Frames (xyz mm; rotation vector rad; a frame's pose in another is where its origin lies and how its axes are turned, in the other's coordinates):
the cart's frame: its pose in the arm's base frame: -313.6 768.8 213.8 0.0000 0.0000 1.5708
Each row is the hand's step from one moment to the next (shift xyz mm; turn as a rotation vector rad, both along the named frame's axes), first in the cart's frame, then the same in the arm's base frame.
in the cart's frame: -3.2 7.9 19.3 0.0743 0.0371 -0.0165
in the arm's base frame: -7.9 -3.2 19.3 -0.0371 0.0743 -0.0165
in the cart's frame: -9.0 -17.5 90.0 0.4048 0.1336 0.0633
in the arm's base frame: 17.5 -9.0 90.0 -0.1336 0.4048 0.0633
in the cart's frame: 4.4 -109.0 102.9 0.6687 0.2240 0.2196
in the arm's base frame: 109.0 4.4 102.9 -0.2240 0.6687 0.2196
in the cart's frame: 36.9 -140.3 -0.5 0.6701 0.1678 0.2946
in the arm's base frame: 140.3 36.9 -0.5 -0.1678 0.6701 0.2946
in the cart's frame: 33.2 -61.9 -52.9 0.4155 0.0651 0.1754
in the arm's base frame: 61.9 33.2 -52.9 -0.0651 0.4155 0.1754
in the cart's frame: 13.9 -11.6 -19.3 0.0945 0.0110 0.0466
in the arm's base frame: 11.6 13.9 -19.3 -0.0110 0.0945 0.0466
